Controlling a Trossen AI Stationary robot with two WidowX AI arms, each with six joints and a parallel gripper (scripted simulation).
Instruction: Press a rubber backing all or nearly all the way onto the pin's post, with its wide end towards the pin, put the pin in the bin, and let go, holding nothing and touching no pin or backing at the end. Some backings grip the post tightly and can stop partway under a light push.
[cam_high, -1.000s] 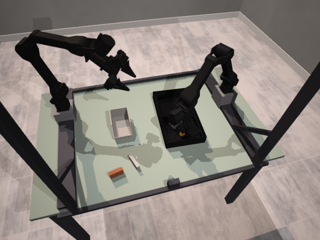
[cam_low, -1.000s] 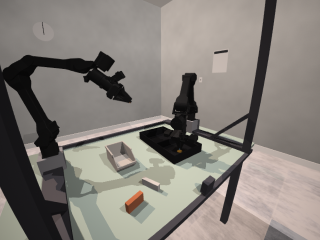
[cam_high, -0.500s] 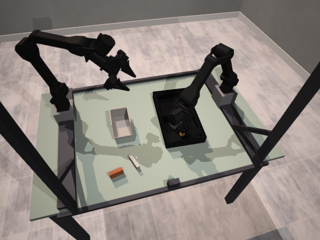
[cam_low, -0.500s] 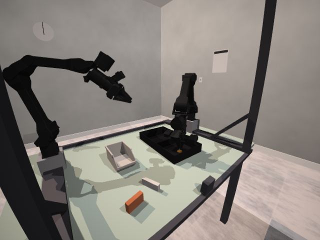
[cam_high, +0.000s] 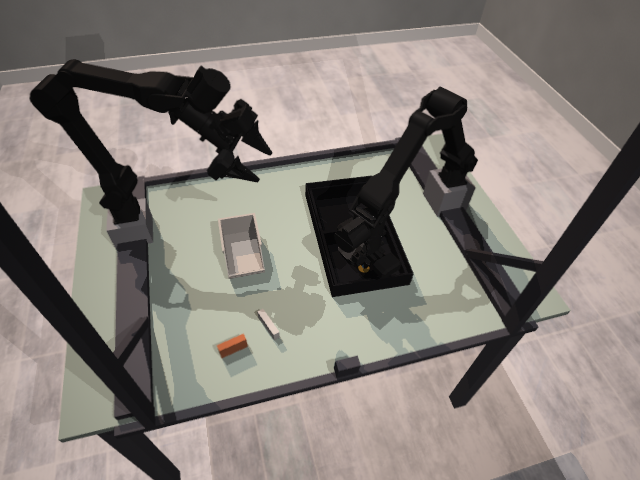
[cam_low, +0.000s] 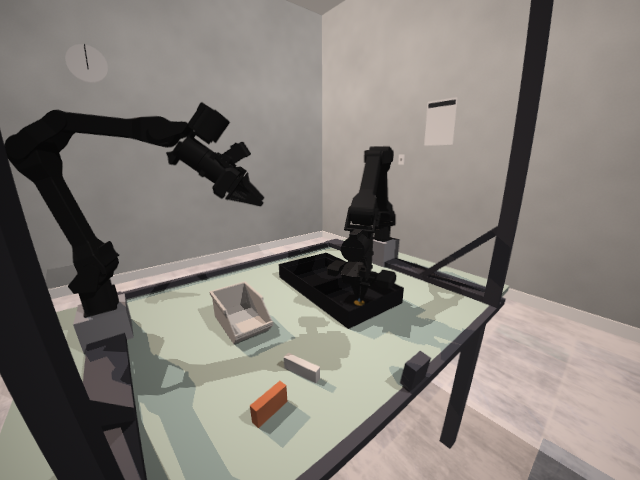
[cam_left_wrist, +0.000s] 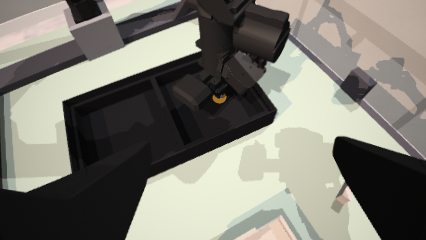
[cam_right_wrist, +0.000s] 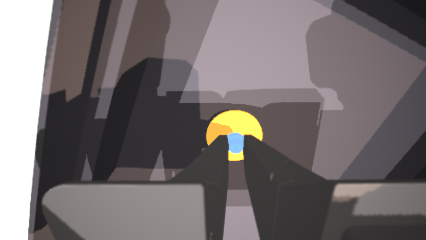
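My right hand is 120 mm short of the black two-compartment tray and 30 mm above it. Also, from my right hand: orange block: 350 mm to the left, 180 mm behind, 30 mm below; then bin: 320 mm to the left, 90 mm ahead, 10 mm below; then pin: 40 mm below.
The pin is 100 mm behind my left hand, 260 mm to the right of it and 320 mm below it. Round my left hand: black two-compartment tray 20 mm ahead, 260 mm to the right, 310 mm below; orange block 280 mm behind, 90 mm to the left, 310 mm below; bin 10 mm behind, 50 mm to the left, 290 mm below.
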